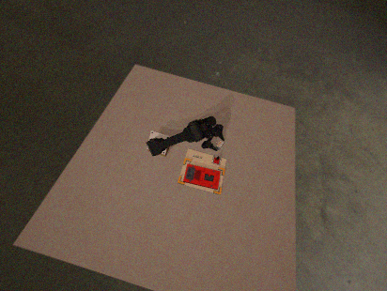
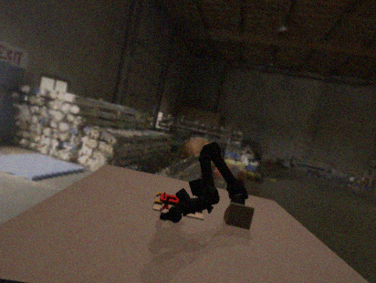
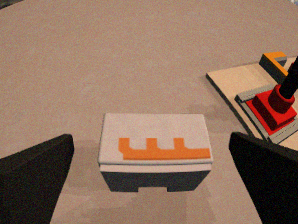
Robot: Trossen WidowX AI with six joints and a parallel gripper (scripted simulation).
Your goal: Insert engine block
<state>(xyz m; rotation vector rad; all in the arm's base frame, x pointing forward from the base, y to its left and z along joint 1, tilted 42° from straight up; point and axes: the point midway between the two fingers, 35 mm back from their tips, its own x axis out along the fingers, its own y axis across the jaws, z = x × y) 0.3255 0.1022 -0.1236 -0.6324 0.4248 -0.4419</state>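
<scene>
Now: gripper tip 1 cm past the engine block and 1 cm above it. Also, from my gripper tip: dark post: 10 cm to the right, 2 cm above.
</scene>
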